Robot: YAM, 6 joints.
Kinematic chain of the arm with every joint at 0, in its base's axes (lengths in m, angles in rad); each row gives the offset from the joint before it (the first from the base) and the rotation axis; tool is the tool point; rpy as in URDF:
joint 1: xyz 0 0 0.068 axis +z
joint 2: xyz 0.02 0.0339 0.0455 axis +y
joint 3: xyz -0.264 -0.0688 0 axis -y
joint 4: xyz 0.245 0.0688 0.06 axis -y
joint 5: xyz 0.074 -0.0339 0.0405 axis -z
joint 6: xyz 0.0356 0 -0.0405 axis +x
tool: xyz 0 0 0 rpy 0 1.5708 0
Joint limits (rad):
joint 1: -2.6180..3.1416
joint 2: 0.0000..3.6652
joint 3: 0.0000..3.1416
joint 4: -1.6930..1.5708
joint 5: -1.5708..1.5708
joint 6: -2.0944..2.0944
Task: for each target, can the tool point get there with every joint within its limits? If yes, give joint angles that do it. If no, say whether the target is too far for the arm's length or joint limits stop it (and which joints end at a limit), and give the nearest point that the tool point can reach.
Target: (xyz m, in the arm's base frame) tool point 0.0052 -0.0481 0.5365
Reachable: yes | joints 0.9954 0.7098 1.8389 -1.0877 1.0318 -0.3923
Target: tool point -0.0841 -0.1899 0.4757
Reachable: yes | joints -2.1399 1.0973 1.4058 -0.3566 -1.0858 -1.4704
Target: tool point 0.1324 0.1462 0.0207
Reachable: yes | joints 0.8803 1.9714 0.5740 -0.4278 0.2536 0.7590
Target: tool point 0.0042 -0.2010 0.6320
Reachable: yes | joints 1.5302 0.8336 2.0237 1.2004 0.3550 -0.6992
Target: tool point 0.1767 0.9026 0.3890
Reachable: no: too far | nearest point 0.1188 0.6069 0.2967 | short by 0.315 m
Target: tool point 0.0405 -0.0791 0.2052
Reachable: yes | joints -0.7475 0.4378 0.4103 -0.8919 1.0278 1.3985
